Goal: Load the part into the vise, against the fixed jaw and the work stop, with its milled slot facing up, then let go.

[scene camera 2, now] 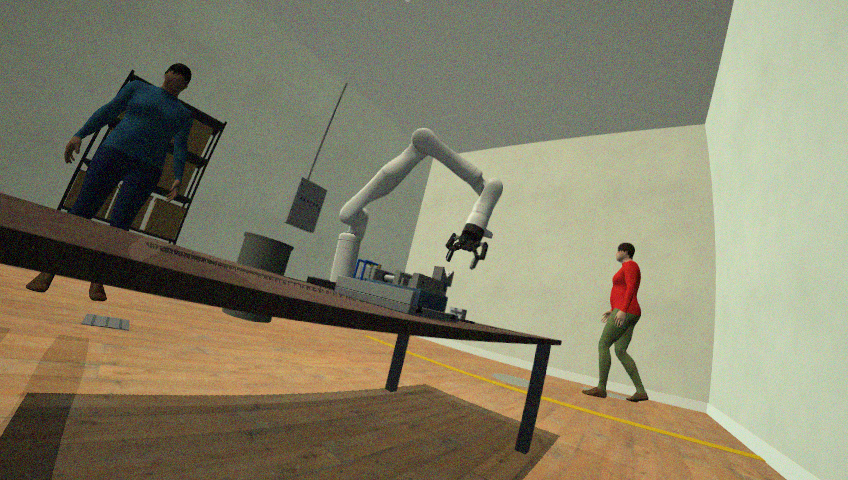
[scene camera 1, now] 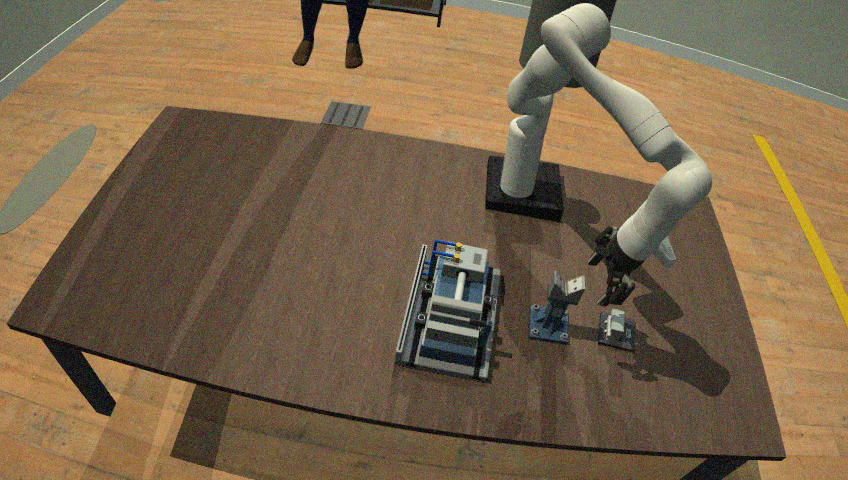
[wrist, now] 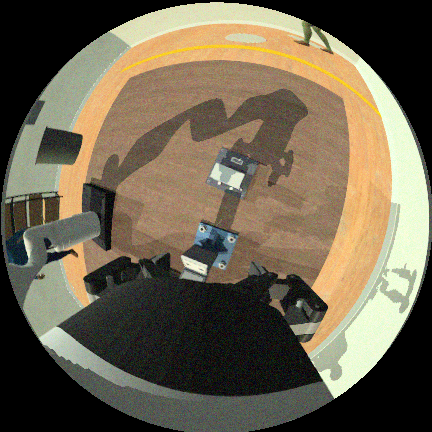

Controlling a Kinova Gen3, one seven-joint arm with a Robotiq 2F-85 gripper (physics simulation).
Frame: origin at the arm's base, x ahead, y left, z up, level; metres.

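Seen in the pictures: gripper, fingertip midpoint: (scene camera 2: 459,264) (scene camera 1: 595,283) (wrist: 208,266); arm's base, origin of the base link: (scene camera 1: 516,186) (wrist: 94,223).
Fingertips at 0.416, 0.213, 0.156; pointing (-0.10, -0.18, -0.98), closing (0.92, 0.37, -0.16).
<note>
Offsets run from my fingertips to a thing's middle, as dx, dy, dz. "spot": to the spot under its first point.
The part, seemingly the light grey block @(-0.053, +0.104, -0.162) (scene camera 1: 616,321) (wrist: 227,178), sits on a small dark base plate @(-0.054, +0.117, -0.184) (scene camera 1: 628,343) (wrist: 245,157) right of the blue stand. I cannot make out its slot. The vise @(+0.043, -0.264, -0.139) (scene camera 1: 449,334) (scene camera 2: 377,293) stands to the left, its jaws apart, with no part visible between them; I cannot clearly tell the work stop. It does not show in the wrist view. My gripper (scene camera 1: 603,280) (scene camera 2: 462,261) (wrist: 208,266) is open and empty. It hangs above the table near the stand and the part, touching neither.
A blue stand (scene camera 1: 549,333) (wrist: 225,243) with a tilted V-shaped grey top rises between vise and part, close below the gripper. Blue hoses @(spot: -0.024, -0.331, -0.079) (scene camera 1: 437,252) stick up at the vise's back. The arm's black base (scene camera 1: 523,205) is behind. A person in red (scene camera 2: 627,288) stands beyond the table.
</note>
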